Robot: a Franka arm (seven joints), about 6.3 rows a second.
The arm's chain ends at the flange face. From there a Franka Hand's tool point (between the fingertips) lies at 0.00 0.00 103.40 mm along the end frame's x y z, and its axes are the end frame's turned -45 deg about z.
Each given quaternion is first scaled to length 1.
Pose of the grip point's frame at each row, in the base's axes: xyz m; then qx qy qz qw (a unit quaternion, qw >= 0):
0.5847, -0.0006, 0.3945, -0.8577, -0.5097, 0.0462, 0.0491
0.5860, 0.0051, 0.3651, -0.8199, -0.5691, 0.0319, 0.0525
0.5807, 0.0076, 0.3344, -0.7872, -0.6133, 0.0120, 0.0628
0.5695, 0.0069, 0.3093, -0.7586, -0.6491, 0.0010, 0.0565
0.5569, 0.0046, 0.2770, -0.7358, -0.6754, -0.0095, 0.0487
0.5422, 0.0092, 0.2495, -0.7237, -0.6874, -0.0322, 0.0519
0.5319, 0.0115, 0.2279, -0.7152, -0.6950, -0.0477, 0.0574
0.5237, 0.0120, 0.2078, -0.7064, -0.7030, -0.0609, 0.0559
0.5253, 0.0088, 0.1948, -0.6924, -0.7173, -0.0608, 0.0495
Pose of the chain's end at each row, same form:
0.5981, -0.0044, 0.4970, -0.9875, -0.1427, 0.0615, 0.0277
0.5976, 0.0000, 0.4677, -0.9753, -0.2120, 0.0496, 0.0363
0.5906, -0.0011, 0.4370, -0.9620, -0.2654, 0.0351, 0.0534
0.5772, -0.0018, 0.4120, -0.9493, -0.3094, 0.0225, 0.0518
0.5623, -0.0041, 0.3799, -0.9382, -0.3424, 0.0099, 0.0486
0.5448, -0.0031, 0.3521, -0.9317, -0.3581, -0.0099, 0.0603
0.5331, -0.0038, 0.3301, -0.9267, -0.3684, -0.0221, 0.0713
0.5229, -0.0050, 0.3098, -0.9216, -0.3792, -0.0349, 0.0749
0.5239, -0.0073, 0.2969, -0.9142, -0.3977, -0.0372, 0.0690

